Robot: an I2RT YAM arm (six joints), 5 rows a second.
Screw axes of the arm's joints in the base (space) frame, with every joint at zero. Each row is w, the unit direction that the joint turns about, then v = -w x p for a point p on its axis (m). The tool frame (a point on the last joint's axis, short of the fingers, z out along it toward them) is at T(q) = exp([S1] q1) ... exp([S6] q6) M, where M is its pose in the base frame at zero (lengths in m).
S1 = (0, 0, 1, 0, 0, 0)
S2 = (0, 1, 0, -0.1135, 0, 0.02)
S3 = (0, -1, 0, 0.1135, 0, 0.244)
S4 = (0, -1, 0, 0.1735, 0, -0.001)
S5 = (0, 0, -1, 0, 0.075, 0)
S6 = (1, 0, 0, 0, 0.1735, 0)
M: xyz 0.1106 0 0.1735 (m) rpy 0 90 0 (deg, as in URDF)
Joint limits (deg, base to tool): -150..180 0..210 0..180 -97..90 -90..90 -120..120
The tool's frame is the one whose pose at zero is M.
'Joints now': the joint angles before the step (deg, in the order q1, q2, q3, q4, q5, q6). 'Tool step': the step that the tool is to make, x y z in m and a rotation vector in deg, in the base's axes. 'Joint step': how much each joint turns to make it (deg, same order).
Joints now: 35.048 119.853 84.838 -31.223 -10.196 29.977
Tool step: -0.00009 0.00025 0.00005 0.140 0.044 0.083
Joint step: 0.022 0.000 0.001 0.044 -0.153 0.000
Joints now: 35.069 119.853 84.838 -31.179 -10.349 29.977
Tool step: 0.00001 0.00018 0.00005 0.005 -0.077 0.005
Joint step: 0.022 -0.001 0.000 0.065 0.044 0.000
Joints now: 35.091 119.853 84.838 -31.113 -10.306 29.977
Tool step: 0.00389 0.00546 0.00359 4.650 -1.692 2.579
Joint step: 0.000 -0.001 -0.002 3.825 -3.671 -1.115
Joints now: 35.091 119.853 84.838 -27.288 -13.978 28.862
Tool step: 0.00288 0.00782 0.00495 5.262 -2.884 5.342
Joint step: 0.241 0.000 0.000 4.481 -4.830 -3.235
